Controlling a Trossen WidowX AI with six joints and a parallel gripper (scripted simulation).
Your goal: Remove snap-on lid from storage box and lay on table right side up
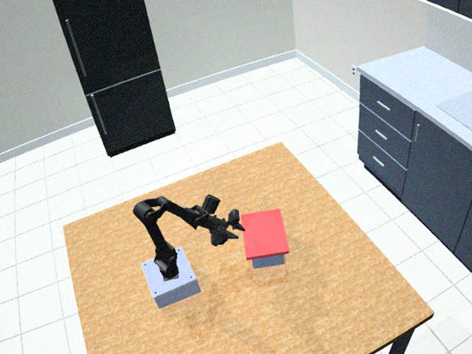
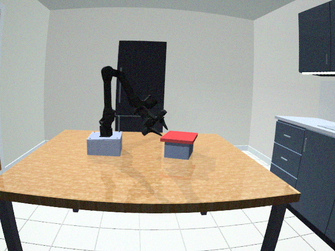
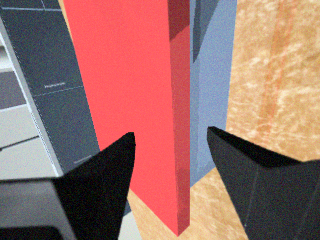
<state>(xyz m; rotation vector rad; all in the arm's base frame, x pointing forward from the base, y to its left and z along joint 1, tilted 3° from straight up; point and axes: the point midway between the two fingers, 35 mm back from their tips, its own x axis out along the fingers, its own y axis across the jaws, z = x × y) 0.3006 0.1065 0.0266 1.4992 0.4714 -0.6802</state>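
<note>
The lid is 90 mm ahead of my gripper tip, 10 mm to the right of it and 10 mm below it. The rest, counted from my gripper tip: storage box: 90 mm ahead, 10 mm to the right, 60 mm below.
</note>
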